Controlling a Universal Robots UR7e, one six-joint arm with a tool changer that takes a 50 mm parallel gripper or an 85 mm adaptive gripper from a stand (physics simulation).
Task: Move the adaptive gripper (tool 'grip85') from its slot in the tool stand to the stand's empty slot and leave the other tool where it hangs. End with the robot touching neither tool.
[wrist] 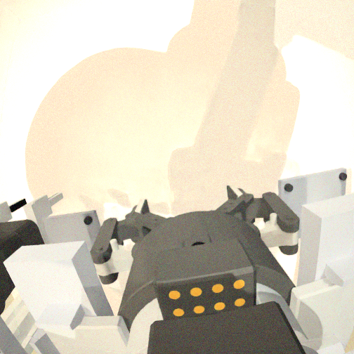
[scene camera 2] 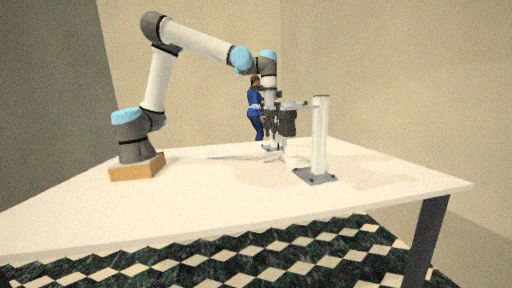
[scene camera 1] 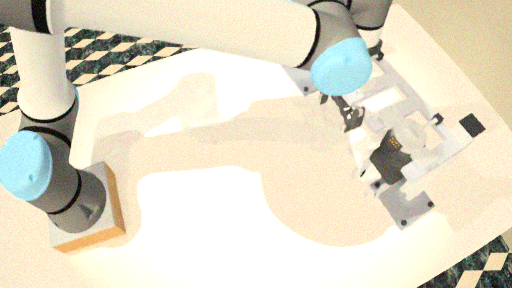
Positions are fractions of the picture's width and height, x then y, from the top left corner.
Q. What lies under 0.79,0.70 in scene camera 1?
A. A tool stand.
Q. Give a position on a tool stand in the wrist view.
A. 0.16,0.80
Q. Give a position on an adaptive gripper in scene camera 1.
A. At 0.70,0.39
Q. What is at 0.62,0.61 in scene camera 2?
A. A tool stand.
